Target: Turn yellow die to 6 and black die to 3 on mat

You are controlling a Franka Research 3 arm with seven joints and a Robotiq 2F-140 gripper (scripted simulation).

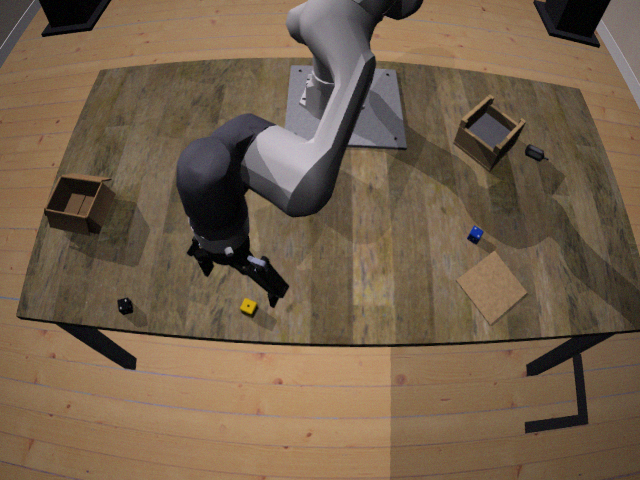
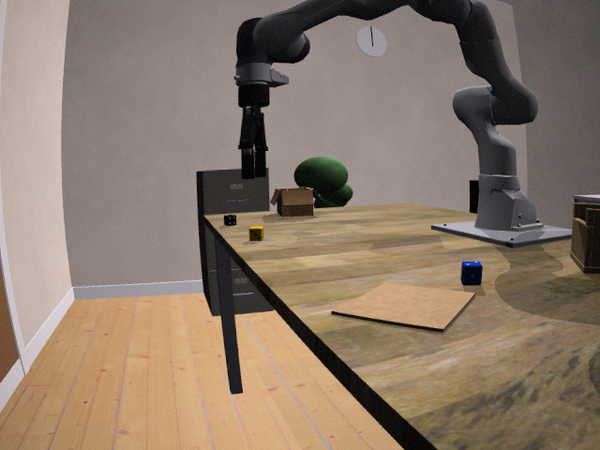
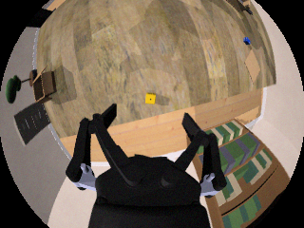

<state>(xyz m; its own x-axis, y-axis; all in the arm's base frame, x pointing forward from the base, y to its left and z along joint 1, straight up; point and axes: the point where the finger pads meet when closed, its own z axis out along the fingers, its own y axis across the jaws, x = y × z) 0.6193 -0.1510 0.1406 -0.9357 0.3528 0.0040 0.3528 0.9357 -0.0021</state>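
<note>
Now: hand 14 cm above the yellow die. Also, from my hand: cardboard box 22 cm behind, 51 cm to the right, 11 cm below; blue die 22 cm behind, 53 cm to the left, 14 cm below; black die 3 cm ahead, 30 cm to the right, 14 cm below.
</note>
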